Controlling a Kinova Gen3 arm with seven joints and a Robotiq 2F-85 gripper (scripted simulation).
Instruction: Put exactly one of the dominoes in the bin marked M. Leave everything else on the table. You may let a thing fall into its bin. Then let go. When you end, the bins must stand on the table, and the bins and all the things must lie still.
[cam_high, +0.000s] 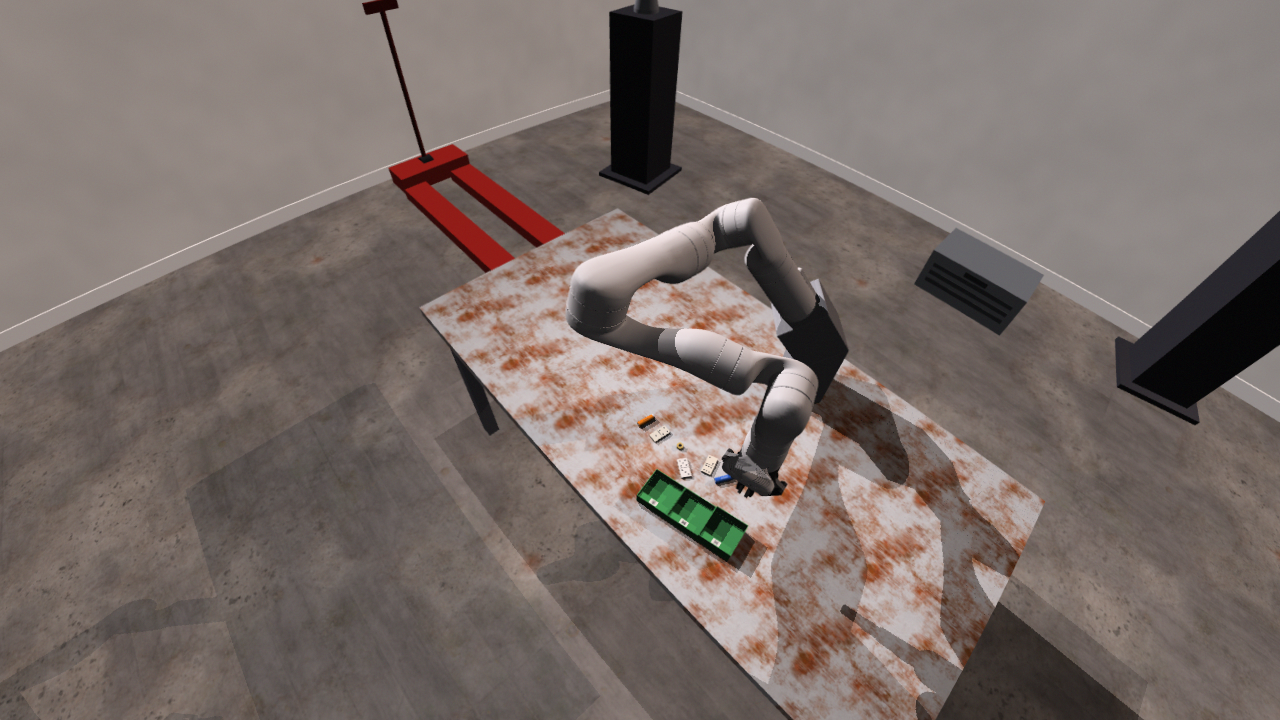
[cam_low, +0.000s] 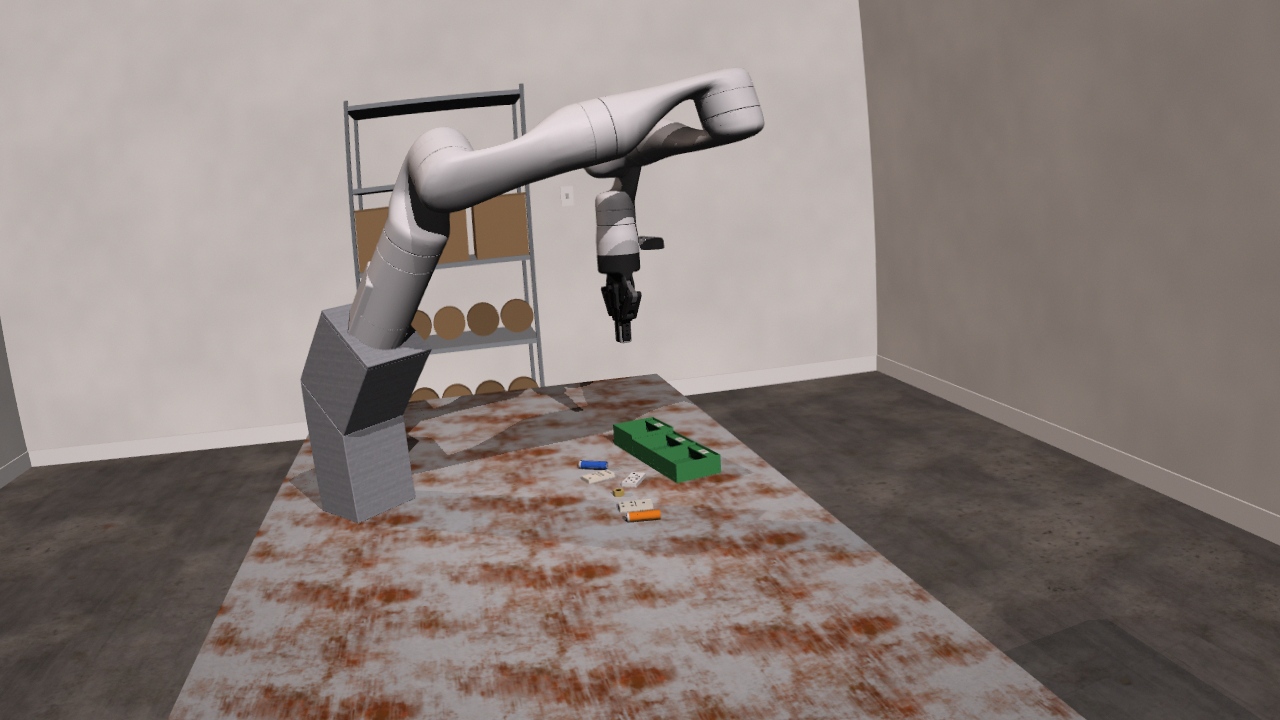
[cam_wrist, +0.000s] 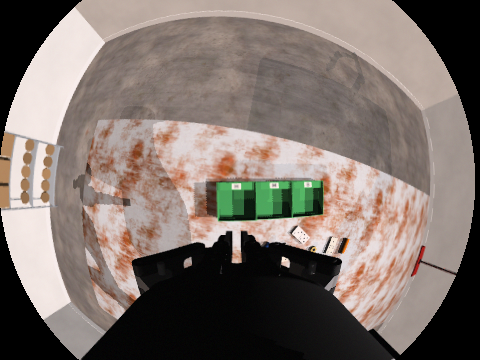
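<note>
My gripper is now 12 cm past the white domino, 27 cm to the left of it and 21 cm above it. From my hand the other things lie so: blue cylinder 10 cm behind, 6 cm to the right, 21 cm below; then yellow nut 12 cm behind, 20 cm to the right, 22 cm below; then green bin 3 cm ahead, 8 cm to the right, 20 cm below.
</note>
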